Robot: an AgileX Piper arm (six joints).
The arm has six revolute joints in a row. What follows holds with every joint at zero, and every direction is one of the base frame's.
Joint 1 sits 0.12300 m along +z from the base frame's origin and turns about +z.
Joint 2 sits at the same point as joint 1 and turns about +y.
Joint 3 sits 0.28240 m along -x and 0.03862 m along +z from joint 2 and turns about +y.
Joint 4 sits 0.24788 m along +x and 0.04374 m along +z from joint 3 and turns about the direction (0.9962, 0, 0.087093).
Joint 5 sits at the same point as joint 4 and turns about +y.
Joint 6 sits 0.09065 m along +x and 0.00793 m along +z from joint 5 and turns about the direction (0.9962, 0, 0.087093).
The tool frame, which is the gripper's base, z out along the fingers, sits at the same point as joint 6; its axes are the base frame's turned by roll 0.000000, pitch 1.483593 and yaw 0.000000 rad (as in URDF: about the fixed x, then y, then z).
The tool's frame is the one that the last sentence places.
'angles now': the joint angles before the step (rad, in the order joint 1, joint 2, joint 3, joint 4, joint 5, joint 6). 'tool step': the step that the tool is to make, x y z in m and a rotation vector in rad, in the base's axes. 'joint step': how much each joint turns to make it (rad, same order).
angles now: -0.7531 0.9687 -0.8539 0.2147 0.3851 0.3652
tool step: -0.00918 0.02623 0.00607 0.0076 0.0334 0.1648
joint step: 0.0001 -0.0776 0.0000 0.2293 0.1559 -0.2725
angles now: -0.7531 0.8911 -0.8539 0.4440 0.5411 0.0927
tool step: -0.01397 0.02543 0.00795 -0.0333 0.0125 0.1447
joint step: -0.0144 -0.0866 0.0003 0.1330 0.1425 -0.1837
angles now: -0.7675 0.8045 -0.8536 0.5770 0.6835 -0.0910
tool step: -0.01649 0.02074 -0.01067 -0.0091 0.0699 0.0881
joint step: -0.0146 -0.0858 0.0462 0.0109 0.1300 -0.0678
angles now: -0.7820 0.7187 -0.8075 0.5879 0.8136 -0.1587
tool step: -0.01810 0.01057 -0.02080 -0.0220 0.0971 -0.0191
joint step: 0.0000 -0.0858 0.0749 -0.1180 0.0536 0.0478
